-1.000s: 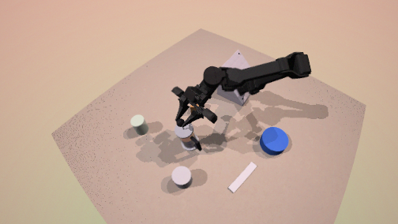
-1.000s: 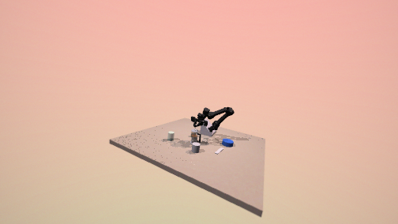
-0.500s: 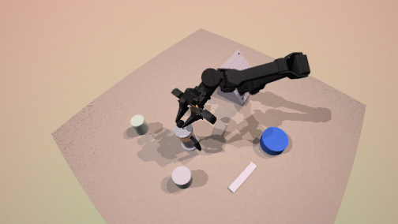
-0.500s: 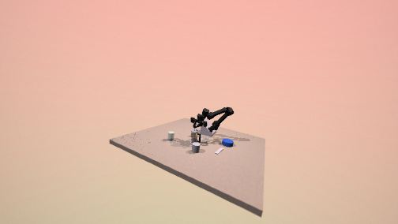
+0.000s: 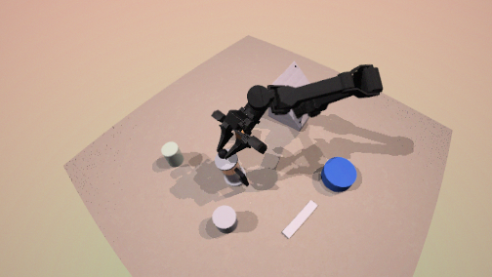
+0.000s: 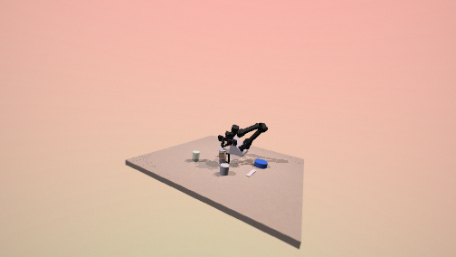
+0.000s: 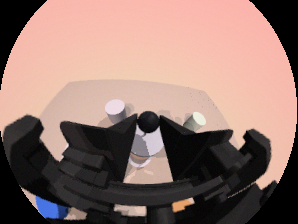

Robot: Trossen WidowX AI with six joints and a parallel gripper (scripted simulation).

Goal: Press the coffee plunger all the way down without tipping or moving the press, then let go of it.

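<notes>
The coffee press lies 9 cm below my gripper tip, 2 cm to the left of it and 2 cm behind it. Also, from my gripper tip: white flat strip (27 cm to the left, 17 cm below, 7 cm behind); then pale green cylinder (21 cm to the right, 14 cm below, 8 cm ahead).
</notes>
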